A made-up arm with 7 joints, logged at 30 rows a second.
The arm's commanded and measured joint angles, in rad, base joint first. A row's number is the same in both.
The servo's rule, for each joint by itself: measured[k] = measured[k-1] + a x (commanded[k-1-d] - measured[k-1]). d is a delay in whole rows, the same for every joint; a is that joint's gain. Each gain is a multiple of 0.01, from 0.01 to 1. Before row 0 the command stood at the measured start. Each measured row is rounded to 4 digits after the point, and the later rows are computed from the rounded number. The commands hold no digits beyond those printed.
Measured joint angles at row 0:
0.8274 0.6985 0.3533 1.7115 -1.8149 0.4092 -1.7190
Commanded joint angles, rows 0 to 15:
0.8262 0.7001 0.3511 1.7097 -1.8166 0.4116 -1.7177
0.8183 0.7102 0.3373 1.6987 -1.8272 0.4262 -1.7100
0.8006 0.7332 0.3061 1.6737 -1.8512 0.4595 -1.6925
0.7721 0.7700 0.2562 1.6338 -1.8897 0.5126 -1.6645
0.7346 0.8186 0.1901 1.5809 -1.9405 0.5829 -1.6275
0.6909 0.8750 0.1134 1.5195 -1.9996 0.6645 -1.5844
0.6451 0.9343 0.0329 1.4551 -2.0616 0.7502 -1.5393
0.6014 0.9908 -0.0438 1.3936 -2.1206 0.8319 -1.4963
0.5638 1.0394 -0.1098 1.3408 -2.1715 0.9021 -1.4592
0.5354 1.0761 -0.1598 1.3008 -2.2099 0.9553 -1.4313
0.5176 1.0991 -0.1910 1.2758 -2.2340 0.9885 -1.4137
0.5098 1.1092 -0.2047 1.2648 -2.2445 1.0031 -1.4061
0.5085 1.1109 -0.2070 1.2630 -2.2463 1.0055 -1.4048
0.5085 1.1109 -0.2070 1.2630 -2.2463 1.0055 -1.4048
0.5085 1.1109 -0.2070 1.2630 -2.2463 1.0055 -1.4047
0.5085 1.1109 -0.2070 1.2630 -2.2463 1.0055 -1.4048
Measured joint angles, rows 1 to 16:
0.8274 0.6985 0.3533 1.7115 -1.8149 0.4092 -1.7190
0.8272 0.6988 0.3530 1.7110 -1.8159 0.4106 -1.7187
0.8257 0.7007 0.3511 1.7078 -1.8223 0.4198 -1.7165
0.8214 0.7062 0.3457 1.6989 -1.8388 0.4432 -1.7105
0.8130 0.7170 0.3350 1.6820 -1.8678 0.4841 -1.6990
0.7997 0.7343 0.3176 1.6557 -1.9092 0.5424 -1.6811
0.7812 0.7582 0.2931 1.6203 -1.9607 0.6144 -1.6569
0.7581 0.7881 0.2619 1.5773 -2.0182 0.6945 -1.6275
0.7315 0.8226 0.2252 1.5295 -2.0766 0.7756 -1.5947
0.7030 0.8595 0.1850 1.4804 -2.1307 0.8502 -1.5608
0.6745 0.8963 0.1436 1.4337 -2.1758 0.9122 -1.5284
0.6478 0.9308 0.1034 1.3926 -2.2090 0.9572 -1.4997
0.6243 0.9611 0.0664 1.3594 -2.2292 0.9843 -1.4763
0.6046 0.9866 0.0336 1.3343 -2.2389 0.9968 -1.4584
0.5883 1.0077 0.0047 1.3158 -2.2431 1.0019 -1.4450
0.5747 1.0252 -0.0207 1.3021 -2.2449 1.0040 -1.4349
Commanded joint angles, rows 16 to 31:
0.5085 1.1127 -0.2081 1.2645 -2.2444 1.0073 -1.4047
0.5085 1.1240 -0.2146 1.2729 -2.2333 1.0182 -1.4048
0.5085 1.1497 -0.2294 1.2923 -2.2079 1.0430 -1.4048
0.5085 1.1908 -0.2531 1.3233 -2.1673 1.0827 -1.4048
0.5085 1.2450 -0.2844 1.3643 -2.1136 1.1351 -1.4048
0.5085 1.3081 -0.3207 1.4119 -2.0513 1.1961 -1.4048
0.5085 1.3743 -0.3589 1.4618 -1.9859 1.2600 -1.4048
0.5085 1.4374 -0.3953 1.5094 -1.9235 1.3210 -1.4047
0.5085 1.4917 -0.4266 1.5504 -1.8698 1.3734 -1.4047
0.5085 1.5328 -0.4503 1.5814 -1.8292 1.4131 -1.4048
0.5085 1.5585 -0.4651 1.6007 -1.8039 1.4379 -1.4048
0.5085 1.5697 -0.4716 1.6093 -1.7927 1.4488 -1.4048
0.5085 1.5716 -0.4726 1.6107 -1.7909 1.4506 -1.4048
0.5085 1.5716 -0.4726 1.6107 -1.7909 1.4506 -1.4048
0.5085 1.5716 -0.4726 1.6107 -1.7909 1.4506 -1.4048
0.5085 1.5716 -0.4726 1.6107 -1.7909 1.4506 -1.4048
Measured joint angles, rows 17 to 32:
0.5634 1.0398 -0.0431 1.2919 -2.2457 1.0049 -1.4274
0.5541 1.0522 -0.0629 1.2848 -2.2450 1.0063 -1.4217
0.5463 1.0644 -0.0811 1.2817 -2.2383 1.0133 -1.4175
0.5399 1.0789 -0.0989 1.2845 -2.2210 1.0308 -1.4143
0.5346 1.0979 -0.1174 1.2946 -2.1904 1.0614 -1.4119
0.5302 1.1229 -0.1374 1.3127 -2.1466 1.1049 -1.4101
0.5265 1.1544 -0.1594 1.3385 -2.0923 1.1587 -1.4088
0.5234 1.1918 -0.1833 1.3706 -2.0317 1.2185 -1.4078
0.5209 1.2336 -0.2087 1.4067 -1.9700 1.2790 -1.4070
0.5188 1.2775 -0.2348 1.4441 -1.9129 1.3347 -1.4064
0.5170 1.3209 -0.2607 1.4798 -1.8652 1.3810 -1.4060
0.5156 1.3613 -0.2852 1.5112 -1.8303 1.4146 -1.4057
0.5144 1.3967 -0.3076 1.5367 -1.8089 1.4348 -1.4055
0.5134 1.4264 -0.3274 1.5559 -1.7986 1.4441 -1.4053
0.5126 1.4511 -0.3448 1.5701 -1.7942 1.4479 -1.4052
0.5119 1.4716 -0.3601 1.5807 -1.7923 1.4495 -1.4051

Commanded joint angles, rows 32 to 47:
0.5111 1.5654 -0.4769 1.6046 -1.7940 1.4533 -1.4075
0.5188 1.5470 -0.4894 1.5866 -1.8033 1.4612 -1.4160
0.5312 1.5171 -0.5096 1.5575 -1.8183 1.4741 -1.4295
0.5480 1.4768 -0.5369 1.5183 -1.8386 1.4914 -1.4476
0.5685 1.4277 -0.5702 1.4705 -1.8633 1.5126 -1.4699
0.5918 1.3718 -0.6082 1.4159 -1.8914 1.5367 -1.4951
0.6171 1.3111 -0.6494 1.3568 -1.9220 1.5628 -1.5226
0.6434 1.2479 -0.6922 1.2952 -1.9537 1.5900 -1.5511
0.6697 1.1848 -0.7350 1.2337 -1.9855 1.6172 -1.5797
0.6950 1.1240 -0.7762 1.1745 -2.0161 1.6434 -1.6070
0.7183 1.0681 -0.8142 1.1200 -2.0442 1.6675 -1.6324
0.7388 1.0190 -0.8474 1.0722 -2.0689 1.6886 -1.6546
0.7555 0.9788 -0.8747 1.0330 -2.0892 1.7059 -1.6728
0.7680 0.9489 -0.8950 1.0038 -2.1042 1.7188 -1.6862
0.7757 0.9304 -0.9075 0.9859 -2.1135 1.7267 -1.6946
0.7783 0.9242 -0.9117 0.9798 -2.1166 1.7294 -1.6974
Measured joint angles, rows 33 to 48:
0.5113 1.4886 -0.3736 1.5885 -1.7915 1.4501 -1.4050
0.5113 1.5017 -0.3860 1.5927 -1.7929 1.4520 -1.4056
0.5126 1.5094 -0.3984 1.5911 -1.7988 1.4574 -1.4082
0.5158 1.5107 -0.4117 1.5824 -1.8099 1.4673 -1.4135
0.5213 1.5049 -0.4267 1.5657 -1.8263 1.4815 -1.4220
0.5293 1.4918 -0.4439 1.5409 -1.8474 1.4998 -1.4340
0.5399 1.4714 -0.4636 1.5084 -1.8725 1.5216 -1.4493
0.5530 1.4441 -0.4859 1.4690 -1.9007 1.5459 -1.4676
0.5684 1.4107 -0.5107 1.4238 -1.9309 1.5719 -1.4885
0.5856 1.3723 -0.5376 1.3744 -1.9620 1.5986 -1.5113
0.6042 1.3301 -0.5662 1.3224 -1.9928 1.6250 -1.5352
0.6236 1.2856 -0.5960 1.2698 -2.0221 1.6501 -1.5595
0.6432 1.2403 -0.6262 1.2184 -2.0488 1.6728 -1.5833
0.6623 1.1958 -0.6560 1.1702 -2.0718 1.6923 -1.6057
0.6803 1.1538 -0.6847 1.1269 -2.0903 1.7079 -1.6258
0.6965 1.1158 -0.7114 1.0902 -2.1035 1.7190 -1.6430

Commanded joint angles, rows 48 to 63:
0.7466 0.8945 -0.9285 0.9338 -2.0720 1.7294 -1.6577
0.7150 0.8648 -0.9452 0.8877 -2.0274 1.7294 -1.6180
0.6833 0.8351 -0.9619 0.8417 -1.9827 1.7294 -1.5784
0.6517 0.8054 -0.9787 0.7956 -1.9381 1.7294 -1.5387
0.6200 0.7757 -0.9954 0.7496 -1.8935 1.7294 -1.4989
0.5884 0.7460 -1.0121 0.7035 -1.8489 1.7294 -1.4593
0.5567 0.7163 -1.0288 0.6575 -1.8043 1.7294 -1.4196
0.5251 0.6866 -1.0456 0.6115 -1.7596 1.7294 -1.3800
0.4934 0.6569 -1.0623 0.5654 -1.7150 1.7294 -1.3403
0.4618 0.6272 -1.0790 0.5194 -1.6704 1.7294 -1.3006
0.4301 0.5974 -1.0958 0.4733 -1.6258 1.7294 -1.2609
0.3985 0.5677 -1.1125 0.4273 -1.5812 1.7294 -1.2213
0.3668 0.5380 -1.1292 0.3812 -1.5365 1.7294 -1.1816
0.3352 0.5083 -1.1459 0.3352 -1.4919 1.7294 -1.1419
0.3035 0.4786 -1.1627 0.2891 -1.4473 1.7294 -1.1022
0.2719 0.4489 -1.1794 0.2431 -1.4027 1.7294 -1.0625
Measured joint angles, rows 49 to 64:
0.7104 1.0832 -0.7354 1.0615 -2.1110 1.7251 -1.6566
0.7166 1.0511 -0.7586 1.0283 -2.0888 1.7276 -1.6569
0.7163 1.0194 -0.7810 0.9917 -2.0538 1.7287 -1.6472
0.7107 0.9881 -0.8027 0.9527 -2.0133 1.7291 -1.6300
0.7007 0.9570 -0.8238 0.9119 -1.9704 1.7293 -1.6072
0.6870 0.9262 -0.8444 0.8697 -1.9266 1.7294 -1.5801
0.6702 0.8956 -0.8645 0.8265 -1.8823 1.7294 -1.5499
0.6509 0.8651 -0.8842 0.7826 -1.8378 1.7294 -1.5173
0.6295 0.8348 -0.9036 0.7381 -1.7932 1.7294 -1.4830
0.6064 0.8046 -0.9226 0.6932 -1.7486 1.7294 -1.4473
0.5818 0.7744 -0.9414 0.6480 -1.7040 1.7294 -1.4106
0.5560 0.7443 -0.9599 0.6026 -1.6594 1.7294 -1.3732
0.5292 0.7143 -0.9782 0.5570 -1.6148 1.7294 -1.3352
0.5016 0.6843 -0.9963 0.5113 -1.5702 1.7294 -1.2968
0.4733 0.6544 -1.0143 0.4655 -1.5256 1.7294 -1.2581
0.4444 0.6245 -1.0321 0.4196 -1.4810 1.7294 -1.2191

